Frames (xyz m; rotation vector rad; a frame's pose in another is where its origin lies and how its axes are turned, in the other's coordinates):
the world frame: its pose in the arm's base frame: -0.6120 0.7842 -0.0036 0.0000 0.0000 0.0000
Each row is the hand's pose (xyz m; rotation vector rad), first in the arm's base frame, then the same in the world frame.
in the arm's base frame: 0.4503 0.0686 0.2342 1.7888 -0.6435 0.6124
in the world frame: 1.0623 -0.7156 0.2378 1.7888 -0.6435 0.6124
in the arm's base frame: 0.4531 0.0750 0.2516 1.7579 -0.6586 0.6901
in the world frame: 1.0651 -0.7092 0.2552 1.7579 -0.6586 0.6901
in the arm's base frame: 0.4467 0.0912 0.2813 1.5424 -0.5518 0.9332
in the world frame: 1.0587 -0.6930 0.2849 1.5424 -0.5518 0.9332
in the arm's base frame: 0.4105 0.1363 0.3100 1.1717 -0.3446 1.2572
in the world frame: 1.0225 -0.6479 0.3136 1.1717 -0.3446 1.2572
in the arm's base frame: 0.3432 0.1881 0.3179 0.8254 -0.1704 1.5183
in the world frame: 0.9552 -0.5961 0.3215 0.8254 -0.1704 1.5183
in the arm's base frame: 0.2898 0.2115 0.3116 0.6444 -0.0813 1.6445
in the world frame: 0.9018 -0.5727 0.3152 0.6444 -0.0813 1.6445
